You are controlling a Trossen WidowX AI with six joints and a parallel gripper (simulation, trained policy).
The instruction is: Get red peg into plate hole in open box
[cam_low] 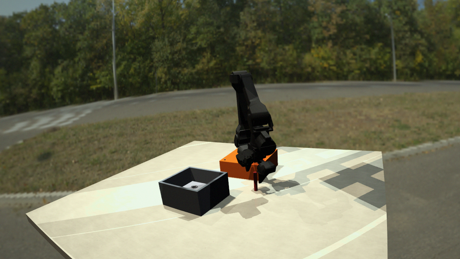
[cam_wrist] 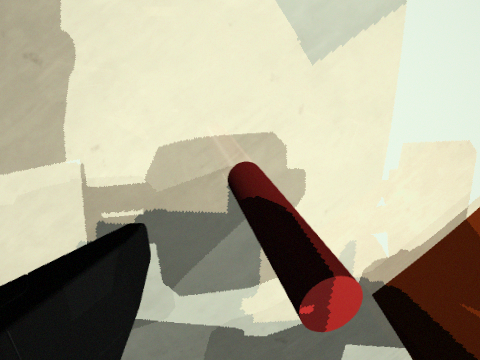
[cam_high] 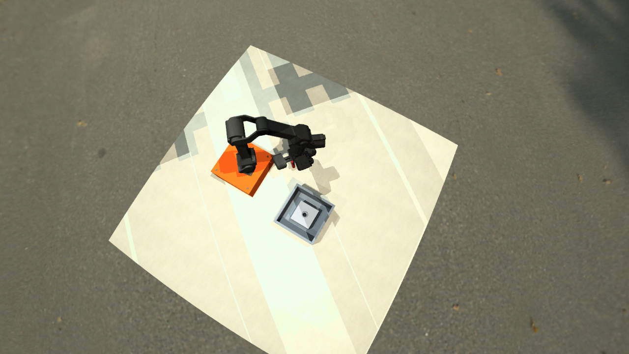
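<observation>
My gripper tip is now 20 mm above the red peg and 10 mm to the right of it. The rest, counted from my gripper tip: dark box (190 mm to the right, 130 mm ahead, 30 mm below); grey plate (190 mm to the right, 130 mm ahead, 10 mm below).
</observation>
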